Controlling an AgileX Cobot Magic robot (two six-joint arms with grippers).
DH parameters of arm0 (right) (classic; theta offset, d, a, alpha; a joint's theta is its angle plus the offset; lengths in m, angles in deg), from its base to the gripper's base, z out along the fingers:
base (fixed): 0 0 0 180
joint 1: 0 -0.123 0 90
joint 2: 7.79 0 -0.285 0
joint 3: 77.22 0 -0.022 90
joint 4: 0 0.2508 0 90
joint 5: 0 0 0.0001 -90
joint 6: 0 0.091 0 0
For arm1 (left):
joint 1: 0 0.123 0 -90
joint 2: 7.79 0 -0.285 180
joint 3: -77.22 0 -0.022 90
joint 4: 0 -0.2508 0 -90
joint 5: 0 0 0.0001 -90
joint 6: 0 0.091 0 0
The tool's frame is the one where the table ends.
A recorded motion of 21 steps. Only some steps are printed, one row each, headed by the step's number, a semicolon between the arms.
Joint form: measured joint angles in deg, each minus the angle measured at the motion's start. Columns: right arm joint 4, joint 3, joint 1, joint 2, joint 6, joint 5; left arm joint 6, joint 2, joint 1, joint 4, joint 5, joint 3.
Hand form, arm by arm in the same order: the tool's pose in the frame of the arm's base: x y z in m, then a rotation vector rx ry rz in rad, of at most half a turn. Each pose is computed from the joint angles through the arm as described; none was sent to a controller.
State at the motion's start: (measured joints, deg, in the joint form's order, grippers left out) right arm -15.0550 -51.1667 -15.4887 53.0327 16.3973 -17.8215; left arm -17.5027 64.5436 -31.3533 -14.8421 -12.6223 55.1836
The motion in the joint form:
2: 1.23 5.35 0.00 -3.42 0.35 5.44; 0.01 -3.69 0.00 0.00 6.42 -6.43
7: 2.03 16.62 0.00 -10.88 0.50 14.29; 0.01 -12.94 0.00 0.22 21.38 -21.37
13: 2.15 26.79 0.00 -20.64 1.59 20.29; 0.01 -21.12 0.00 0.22 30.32 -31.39
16: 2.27 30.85 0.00 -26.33 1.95 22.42; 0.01 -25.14 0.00 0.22 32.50 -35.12
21: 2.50 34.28 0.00 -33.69 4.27 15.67; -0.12 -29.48 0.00 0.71 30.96 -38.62
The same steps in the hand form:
2: 0.1805 0.0452 0.3731 -0.1511 1.7572 0.1925; 0.2032 -0.1208 0.3585 0.4298 1.7658 -0.3988
7: 0.1532 0.0411 0.3420 -0.1594 1.6747 0.2432; 0.1647 -0.1044 0.3272 0.4370 1.6107 -0.4880
13: 0.1201 0.0342 0.3145 -0.1515 1.5817 0.2883; 0.1333 -0.0894 0.3069 0.4332 1.4901 -0.5426
16: 0.1029 0.0302 0.3051 -0.1456 1.5177 0.3078; 0.1199 -0.0821 0.2989 0.4290 1.4479 -0.5571
21: 0.0840 0.0225 0.2866 -0.0946 1.5691 0.3178; 0.1079 -0.0739 0.2864 0.4183 1.4624 -0.5557

